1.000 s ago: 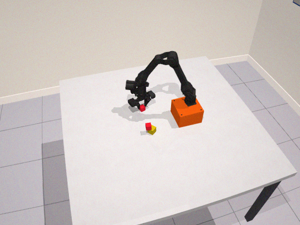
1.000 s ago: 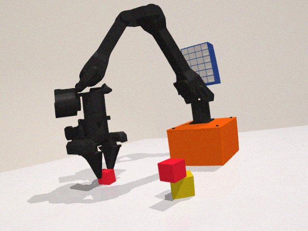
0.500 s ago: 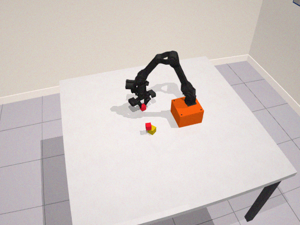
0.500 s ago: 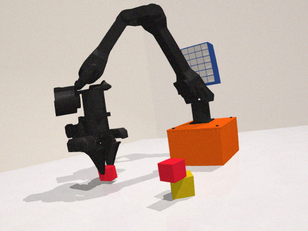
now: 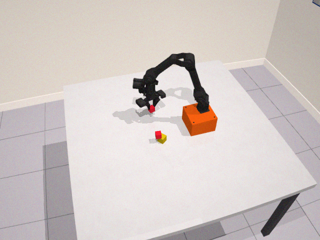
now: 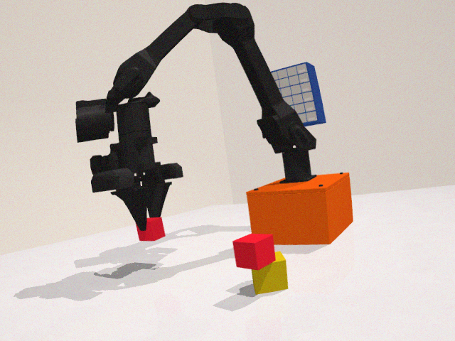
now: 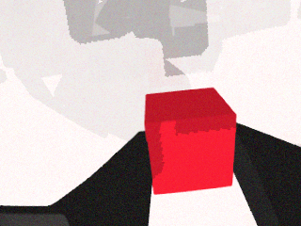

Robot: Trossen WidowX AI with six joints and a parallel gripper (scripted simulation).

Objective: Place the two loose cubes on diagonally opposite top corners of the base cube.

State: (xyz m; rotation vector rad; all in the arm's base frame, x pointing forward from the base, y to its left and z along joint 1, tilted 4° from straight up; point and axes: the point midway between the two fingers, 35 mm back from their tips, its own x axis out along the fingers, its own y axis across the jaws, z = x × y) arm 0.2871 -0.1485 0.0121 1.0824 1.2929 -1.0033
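Now: the yellow cube 10 mm ahead of my gripper tip, 220 mm to the left of it and 50 mm below it.
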